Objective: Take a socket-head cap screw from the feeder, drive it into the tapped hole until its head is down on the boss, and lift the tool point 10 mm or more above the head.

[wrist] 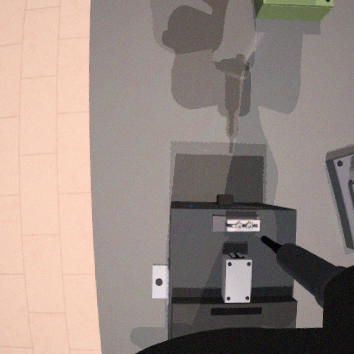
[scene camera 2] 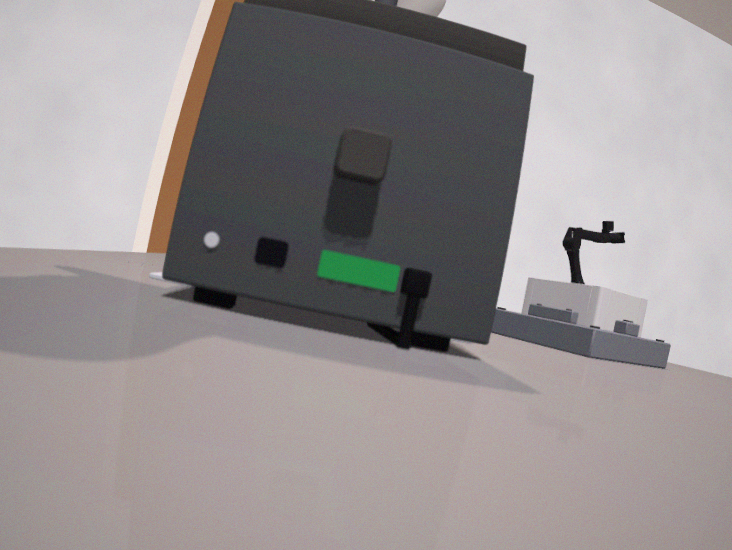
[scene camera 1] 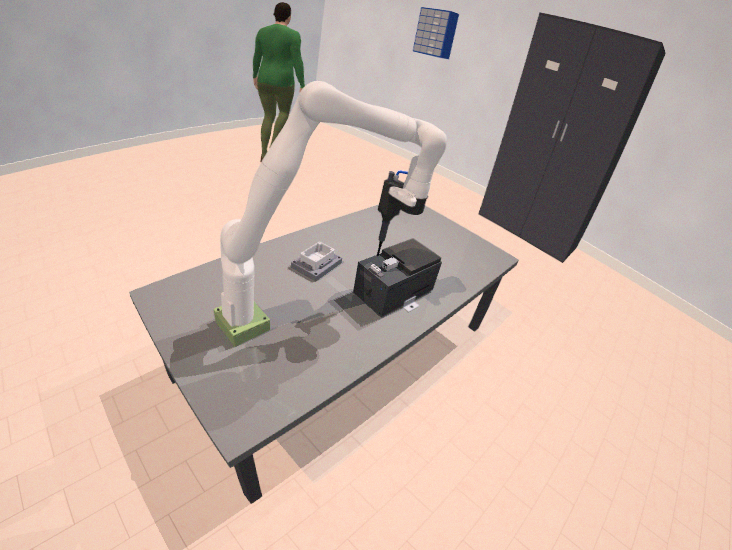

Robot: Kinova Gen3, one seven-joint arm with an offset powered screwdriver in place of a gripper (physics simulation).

In view: a screw feeder [scene camera 2: 283, 88], a grey fixture plate [scene camera 2: 590, 342], a silver block [wrist: 235, 279] and a dark cover [scene camera 1: 416, 257].
The screw feeder shows as well in the wrist view [wrist: 195, 252] and in scene camera 1 [scene camera 1: 388, 299].
